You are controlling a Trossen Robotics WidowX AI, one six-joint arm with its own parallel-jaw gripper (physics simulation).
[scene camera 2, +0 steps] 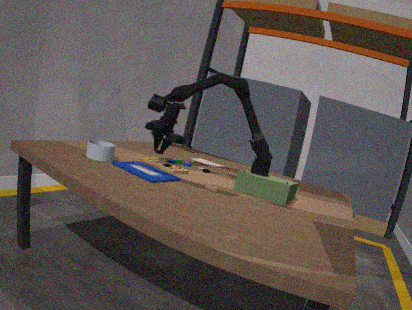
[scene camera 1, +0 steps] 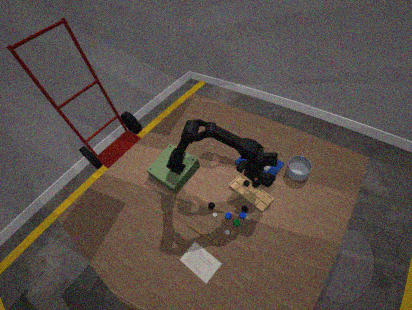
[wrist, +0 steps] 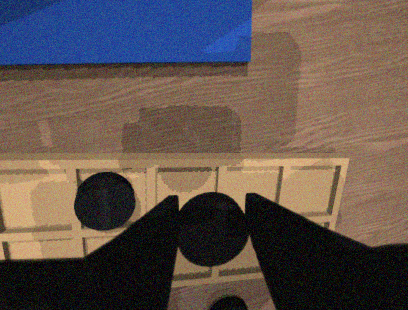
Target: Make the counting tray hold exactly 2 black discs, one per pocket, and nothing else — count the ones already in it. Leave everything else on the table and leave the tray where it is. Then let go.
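The wooden counting tray (scene camera 1: 265, 201) (scene camera 2: 183, 170) (wrist: 311, 188) lies flat, with one black disc (scene camera 1: 246, 183) (wrist: 105, 201) in a far-row pocket, left of the fingers in the wrist view. My gripper (scene camera 1: 258, 182) (scene camera 2: 158, 150) (wrist: 212, 203) is shut on another black disc (wrist: 213, 229) and holds it above the tray. How high it hangs is hard to tell. Two loose black discs (scene camera 1: 211, 206) (scene camera 1: 244, 209) lie on the table beside the tray; part of a black disc (wrist: 228, 303) shows at the wrist view's bottom edge. The fingers hide some pockets.
Two blue discs (scene camera 1: 228, 215) (scene camera 1: 243, 215), a green disc (scene camera 1: 237, 222) and two pale discs (scene camera 1: 215, 215) (scene camera 1: 227, 232) lie near the tray. A blue panel (scene camera 2: 145, 171) (wrist: 125, 35), a grey bowl (scene camera 1: 299, 168) (scene camera 2: 100, 151) and a white sheet (scene camera 1: 200, 262) lie around.
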